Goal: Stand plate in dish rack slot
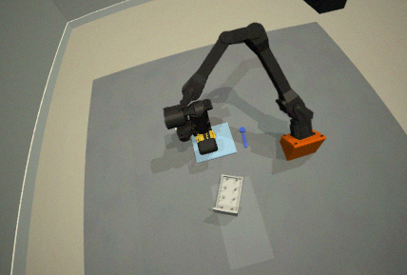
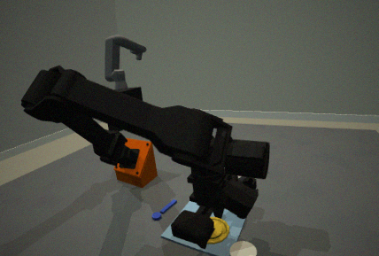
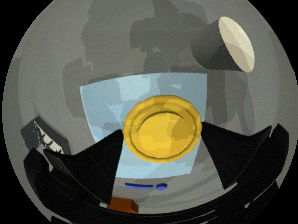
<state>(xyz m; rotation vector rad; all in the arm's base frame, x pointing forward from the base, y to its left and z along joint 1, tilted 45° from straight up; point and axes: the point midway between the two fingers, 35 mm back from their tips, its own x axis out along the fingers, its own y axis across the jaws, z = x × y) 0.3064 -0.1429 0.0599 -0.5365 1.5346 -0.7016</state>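
Now: gripper tip 10 mm below the yellow plate. The rest, counted from my gripper tip: white cup: 80 mm ahead, 60 mm to the right, 20 mm above; then blue spoon: 140 mm behind, 30 mm to the left; then light blue mat: 20 mm to the left, 20 mm behind, 10 mm below.
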